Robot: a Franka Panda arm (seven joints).
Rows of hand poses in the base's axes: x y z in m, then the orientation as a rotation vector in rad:
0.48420 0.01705 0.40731 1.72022 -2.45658 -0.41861
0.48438 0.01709 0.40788 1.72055 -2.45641 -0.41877
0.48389 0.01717 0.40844 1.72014 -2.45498 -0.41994
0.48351 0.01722 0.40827 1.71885 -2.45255 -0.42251
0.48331 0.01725 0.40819 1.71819 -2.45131 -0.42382
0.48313 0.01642 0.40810 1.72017 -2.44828 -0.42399
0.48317 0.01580 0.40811 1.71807 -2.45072 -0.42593
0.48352 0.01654 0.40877 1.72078 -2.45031 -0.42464
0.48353 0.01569 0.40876 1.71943 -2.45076 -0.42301
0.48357 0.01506 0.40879 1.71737 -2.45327 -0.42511
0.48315 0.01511 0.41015 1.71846 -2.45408 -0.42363
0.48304 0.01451 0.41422 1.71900 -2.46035 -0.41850
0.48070 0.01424 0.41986 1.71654 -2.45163 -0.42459
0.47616 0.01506 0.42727 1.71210 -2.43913 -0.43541
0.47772 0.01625 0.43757 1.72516 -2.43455 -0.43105
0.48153 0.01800 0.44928 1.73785 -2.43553 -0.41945
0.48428 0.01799 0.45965 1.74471 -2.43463 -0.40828
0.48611 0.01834 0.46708 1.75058 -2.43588 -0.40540
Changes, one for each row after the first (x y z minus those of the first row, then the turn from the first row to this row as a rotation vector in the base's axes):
0.00018 0.00004 0.00057 0.00015 -0.00002 0.00022
-0.00031 0.00012 0.00113 0.00022 0.00147 0.00066
-0.00069 0.00017 0.00096 0.00048 0.00447 0.00110
-0.00089 0.00020 0.00088 0.00062 0.00601 0.00132
-0.00107 -0.00063 0.00079 0.00035 0.00702 0.00368
-0.00103 -0.00125 0.00080 0.00166 0.00702 0.00143
-0.00068 -0.00051 0.00146 0.00167 0.00551 0.00294
-0.00067 -0.00136 0.00145 0.00036 0.00550 0.00220
-0.00063 -0.00199 0.00148 0.00181 0.00547 -0.00008
-0.00105 -0.00194 0.00284 0.00157 0.00395 0.00012
-0.00116 -0.00254 0.00691 0.00084 -0.00191 -0.00237
-0.00350 -0.00281 0.01255 0.00063 0.00688 0.00036
-0.00804 -0.00199 0.01996 0.00135 0.02051 0.00375
-0.00648 -0.00080 0.03026 0.00162 0.01541 0.01222
-0.00267 0.00095 0.04197 -0.00070 0.00483 0.01820
0.00008 0.00094 0.05234 -0.00541 -0.00127 0.02239
0.00191 0.00129 0.05977 -0.00465 -0.00606 0.02461

